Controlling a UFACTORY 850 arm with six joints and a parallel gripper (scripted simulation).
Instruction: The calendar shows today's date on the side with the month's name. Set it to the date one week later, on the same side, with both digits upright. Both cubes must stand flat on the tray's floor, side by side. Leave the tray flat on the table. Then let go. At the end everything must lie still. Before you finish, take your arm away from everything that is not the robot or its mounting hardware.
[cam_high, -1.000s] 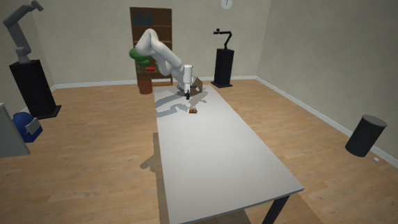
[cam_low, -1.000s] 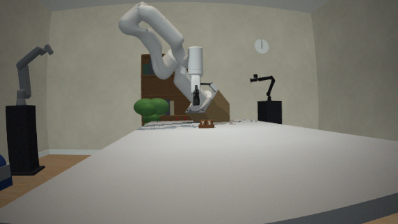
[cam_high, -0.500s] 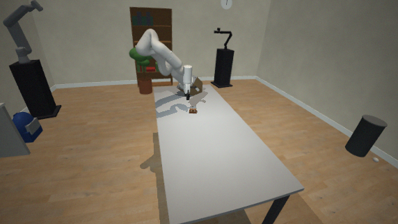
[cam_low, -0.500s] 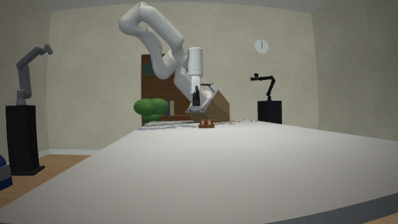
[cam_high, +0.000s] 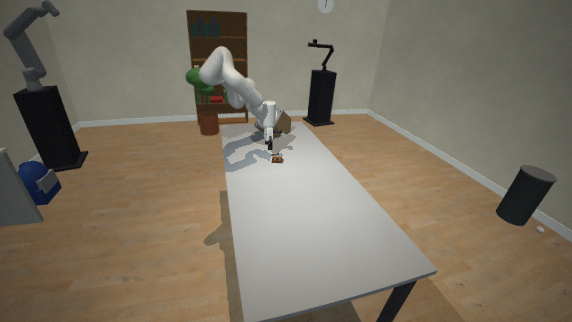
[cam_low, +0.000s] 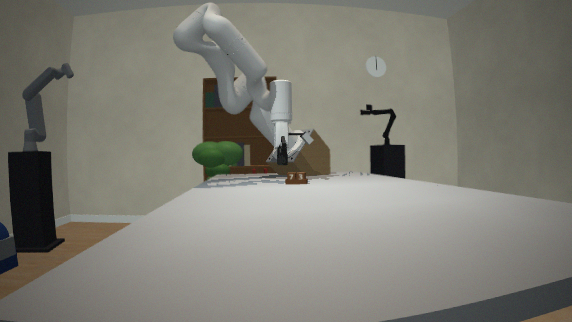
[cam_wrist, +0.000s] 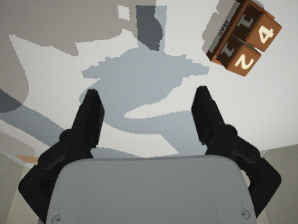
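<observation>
My hand is 100 mm short of the brown cube, 50 mm above it and 10 mm to the right of it. Round my hand: tray (110 mm ahead, 70 mm below, 20 mm to the left).
</observation>
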